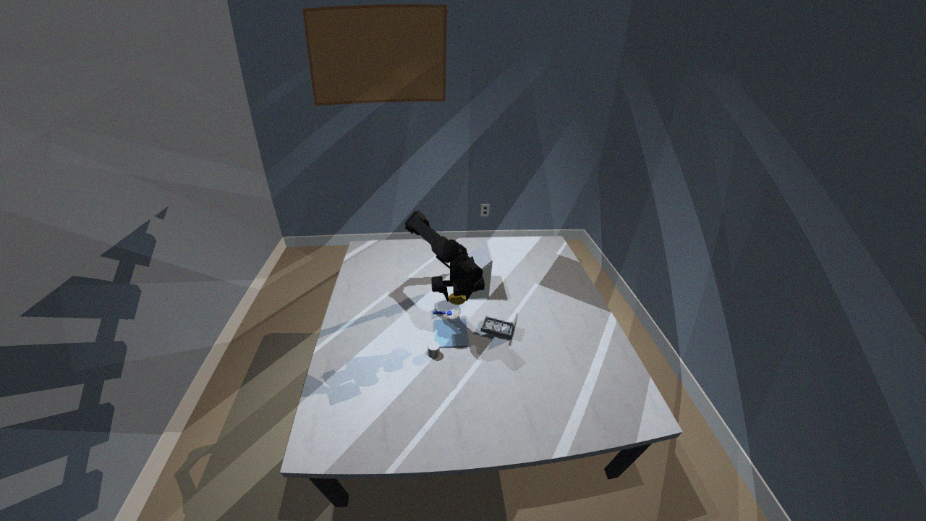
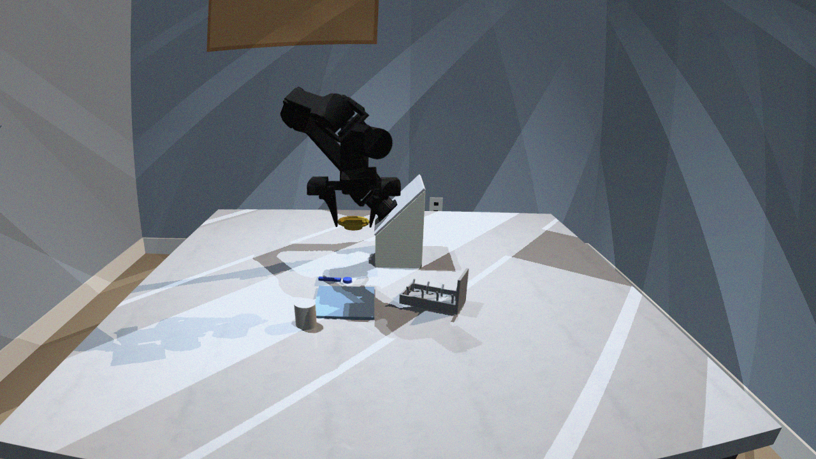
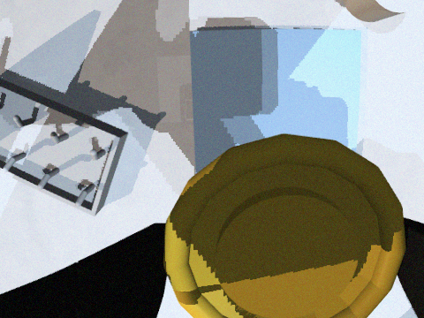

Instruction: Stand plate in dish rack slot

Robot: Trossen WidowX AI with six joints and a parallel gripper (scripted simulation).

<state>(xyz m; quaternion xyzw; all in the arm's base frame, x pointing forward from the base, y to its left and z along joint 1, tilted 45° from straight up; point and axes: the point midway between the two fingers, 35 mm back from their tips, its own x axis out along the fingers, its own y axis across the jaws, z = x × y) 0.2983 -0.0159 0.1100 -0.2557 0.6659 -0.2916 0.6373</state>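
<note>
My gripper tip is 17 cm to the right of the grey dish rack and 15 cm above it. From my gripper tip the other things lie so: yellow plate 1 cm above; then blue mat 17 cm below, 2 cm to the right; then beige cup 15 cm below, 10 cm to the right, 10 cm ahead.
</note>
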